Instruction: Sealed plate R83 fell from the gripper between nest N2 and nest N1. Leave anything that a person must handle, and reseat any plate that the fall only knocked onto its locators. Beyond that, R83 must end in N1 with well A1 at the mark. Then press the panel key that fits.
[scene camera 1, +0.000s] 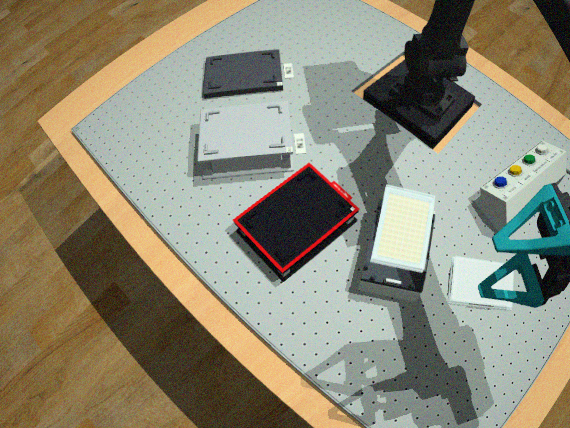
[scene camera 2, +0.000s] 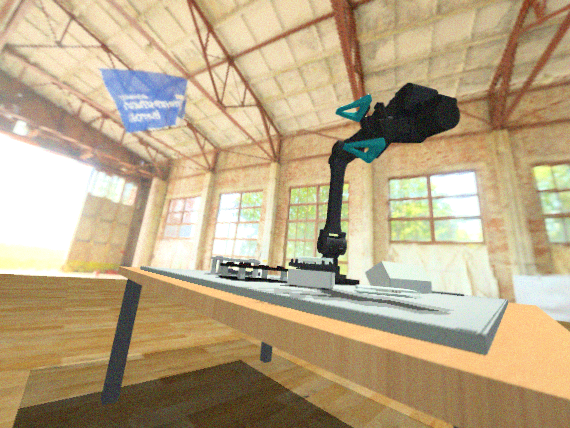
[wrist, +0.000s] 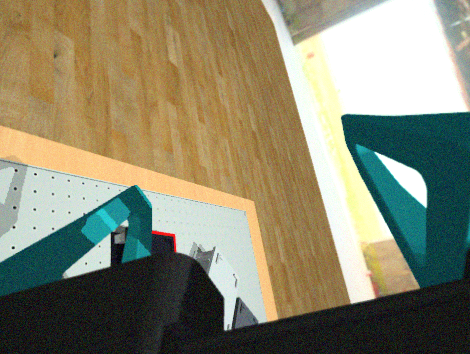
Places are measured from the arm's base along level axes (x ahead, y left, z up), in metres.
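Pixels of known places: gripper, fingertip midpoint: (scene camera 1: 486, 270) (scene camera 2: 339, 128) (wrist: 237, 164); arm's base, link origin: (scene camera 1: 422, 96).
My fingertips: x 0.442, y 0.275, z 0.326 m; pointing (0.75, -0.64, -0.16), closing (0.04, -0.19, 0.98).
Observation:
For each thing: its middle in the pictures, then the offset to it from my fingertips.
- clear-rimmed plate with cream wells, body centre: (scene camera 1: 405, 226) (scene camera 2: 315, 258) dx -0.134, dy -0.136, dz -0.275 m
- black slab with a red outline, body centre: (scene camera 1: 296, 215) (scene camera 2: 255, 267) dx -0.057, dy -0.292, dz -0.311 m
- light grey raised nest, body centre: (scene camera 1: 245, 137) (wrist: 211, 294) (scene camera 2: 236, 266) dx -0.121, dy -0.465, dz -0.315 m
- low dark nest, body centre: (scene camera 1: 242, 71) (wrist: 243, 339) (scene camera 2: 241, 271) dx -0.261, dy -0.612, dz -0.336 m
- panel, body centre: (scene camera 1: 526, 180) (scene camera 2: 399, 277) dx -0.397, dy +0.004, dz -0.306 m
- flat white piece, body centre: (scene camera 1: 482, 283) (scene camera 2: 384, 291) dx -0.172, dy +0.031, dz -0.340 m
A clear-rimmed plate with cream wells (scene camera 1: 404, 230) lies over a dark nest (scene camera 1: 370, 281), whose near end shows bare; whether it sits level is unclear. A black slab with a red outline (scene camera 1: 296, 217) stands turned at an angle left of it. A light grey raised nest (scene camera 1: 245, 130) (wrist: 223, 272) and a low dark nest (scene camera 1: 242, 72) (wrist: 245, 315) have bare tops with corner locators. Small labels beside them are unreadable. The panel (scene camera 1: 530, 175) has blue, yellow, green and white keys. My gripper (scene camera 1: 487, 266) (scene camera 2: 341, 128) (wrist: 237, 164) is open and empty, high above the table. The A1 mark is not readable.
A flat white piece (scene camera 1: 465, 280) lies right of the plate, partly behind a finger in scene camera 1. The arm's black base (scene camera 1: 382, 95) stands at the back, between the nests and the panel. The table's wooden edge (scene camera 1: 165, 280) (wrist: 95, 160) borders the perforated board.

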